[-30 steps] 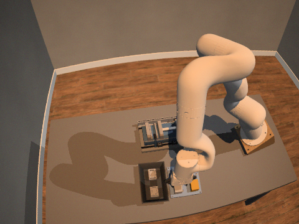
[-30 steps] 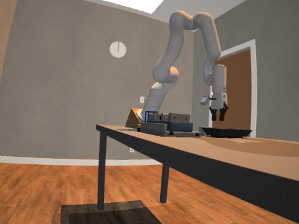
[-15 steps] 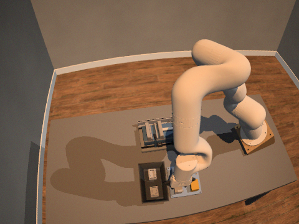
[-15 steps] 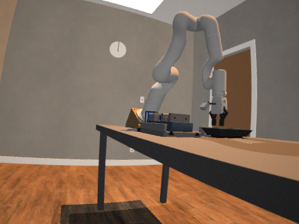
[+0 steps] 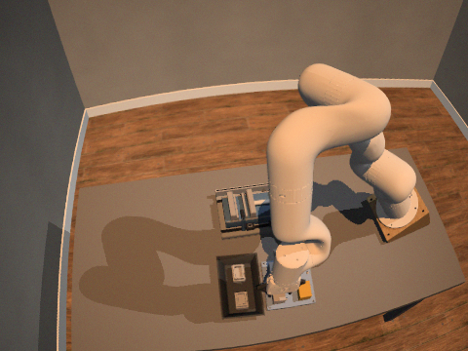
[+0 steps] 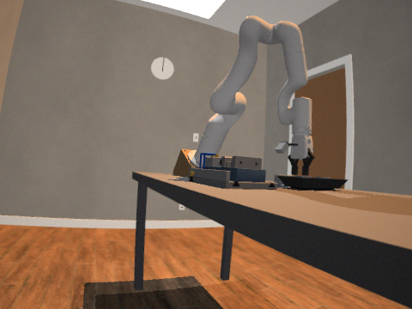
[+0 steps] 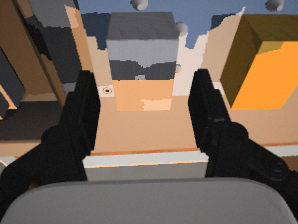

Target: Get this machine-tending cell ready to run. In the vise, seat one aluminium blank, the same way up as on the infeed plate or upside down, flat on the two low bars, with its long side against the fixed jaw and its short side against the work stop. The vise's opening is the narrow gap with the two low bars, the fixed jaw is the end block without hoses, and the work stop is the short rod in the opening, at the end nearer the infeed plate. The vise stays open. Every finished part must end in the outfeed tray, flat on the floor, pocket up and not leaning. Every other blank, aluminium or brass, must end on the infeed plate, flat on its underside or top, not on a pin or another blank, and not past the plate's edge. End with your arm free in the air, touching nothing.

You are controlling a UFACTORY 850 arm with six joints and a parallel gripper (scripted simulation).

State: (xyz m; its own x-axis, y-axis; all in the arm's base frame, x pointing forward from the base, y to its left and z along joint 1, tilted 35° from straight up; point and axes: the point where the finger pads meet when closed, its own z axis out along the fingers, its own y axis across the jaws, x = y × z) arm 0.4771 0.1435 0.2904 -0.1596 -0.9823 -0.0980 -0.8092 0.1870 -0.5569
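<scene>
Right now my hand is 9 cm past the brass blank, 2 cm to the right of it and 4 cm above it. The rest, counted from my hand: vise 4 cm behind, 34 cm to the right, 3 cm below.
</scene>
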